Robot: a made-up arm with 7 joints. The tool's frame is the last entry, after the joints.
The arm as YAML. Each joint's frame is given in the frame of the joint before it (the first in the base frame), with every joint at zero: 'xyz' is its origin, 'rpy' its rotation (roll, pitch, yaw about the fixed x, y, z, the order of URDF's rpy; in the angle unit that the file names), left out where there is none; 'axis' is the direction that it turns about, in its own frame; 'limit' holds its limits. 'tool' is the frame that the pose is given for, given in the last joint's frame.
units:
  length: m
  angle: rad
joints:
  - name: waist
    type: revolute
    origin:
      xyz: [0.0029, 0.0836, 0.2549]
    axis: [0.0, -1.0, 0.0]
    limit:
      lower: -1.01
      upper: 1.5
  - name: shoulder
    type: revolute
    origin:
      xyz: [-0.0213, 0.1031, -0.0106]
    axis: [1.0, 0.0, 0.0]
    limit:
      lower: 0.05
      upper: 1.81
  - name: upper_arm
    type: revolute
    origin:
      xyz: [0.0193, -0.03, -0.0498]
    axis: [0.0, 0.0, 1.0]
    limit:
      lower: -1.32
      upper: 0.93
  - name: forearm
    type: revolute
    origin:
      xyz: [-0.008, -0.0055, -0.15]
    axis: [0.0, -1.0, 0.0]
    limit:
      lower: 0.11
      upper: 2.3
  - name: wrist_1
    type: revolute
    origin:
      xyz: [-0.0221, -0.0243, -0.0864]
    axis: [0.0, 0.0, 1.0]
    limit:
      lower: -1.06
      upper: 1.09
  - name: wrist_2
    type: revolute
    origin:
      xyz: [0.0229, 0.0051, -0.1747]
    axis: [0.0, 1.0, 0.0]
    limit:
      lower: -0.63
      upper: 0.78
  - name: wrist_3
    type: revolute
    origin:
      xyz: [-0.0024, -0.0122, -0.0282]
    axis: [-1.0, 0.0, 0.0]
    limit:
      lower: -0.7
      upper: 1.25
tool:
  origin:
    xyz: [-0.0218, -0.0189, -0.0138]
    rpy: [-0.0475, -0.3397, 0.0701]
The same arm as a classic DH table. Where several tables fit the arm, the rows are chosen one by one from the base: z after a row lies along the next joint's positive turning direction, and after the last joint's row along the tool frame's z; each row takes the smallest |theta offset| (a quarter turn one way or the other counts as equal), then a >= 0, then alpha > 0; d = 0 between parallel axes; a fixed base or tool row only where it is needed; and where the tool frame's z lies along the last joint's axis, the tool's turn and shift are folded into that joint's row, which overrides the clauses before.
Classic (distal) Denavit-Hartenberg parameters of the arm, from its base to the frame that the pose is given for. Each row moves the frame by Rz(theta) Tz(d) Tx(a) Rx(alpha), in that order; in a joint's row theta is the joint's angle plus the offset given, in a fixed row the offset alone. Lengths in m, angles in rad.
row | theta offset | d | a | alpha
base (fixed) | 0.0000 | 0.2549 | 0.0029 | 1.5708
waist | -1.5708 | -0.1867 | 0.0106 | -1.5708
shoulder | -1.5708 | -0.0020 | 0.0300 | 1.5708
upper_arm | -1.5708 | -0.1998 | 0.0080 | -1.5708
forearm | 0.0000 | 0.0298 | 0.0221 | 1.5708
wrist_1 | 0.0000 | -0.2611 | -0.0229 | 1.5708
wrist_2 | -1.5708 | -0.0071 | 0.0282 | -1.5708
wrist_3 | -1.5453 | 0.0293 | -0.0185 | 1.2288
tool (fixed) | -1.5133 | -0.0152 | 0.0000 | 0.0000
Joint limits (rad, base to tool): -1.0100..1.5000 0.0500..1.8100 -1.3200..0.9300 0.1100..2.3000 -1.0600..1.0900 -0.6300..0.7800 -0.7000..1.2500

